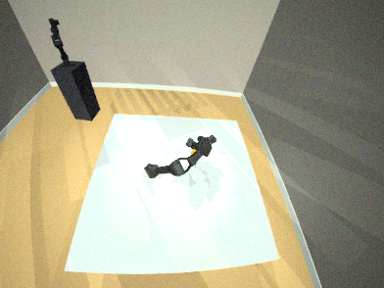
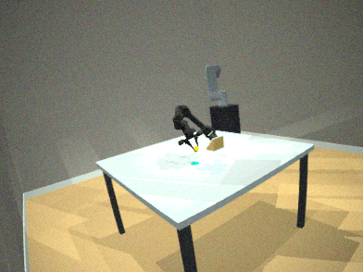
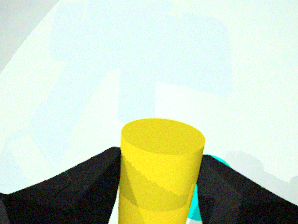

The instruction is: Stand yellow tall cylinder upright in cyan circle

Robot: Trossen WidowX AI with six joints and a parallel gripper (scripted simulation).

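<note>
Right now the cyan circle is 10 mm ahead of my gripper tip, 30 mm to the right of it and 120 mm below it. Round my gripper tip: yellow tall cylinder (10 mm behind, 20 mm to the right, 10 mm below).
</note>
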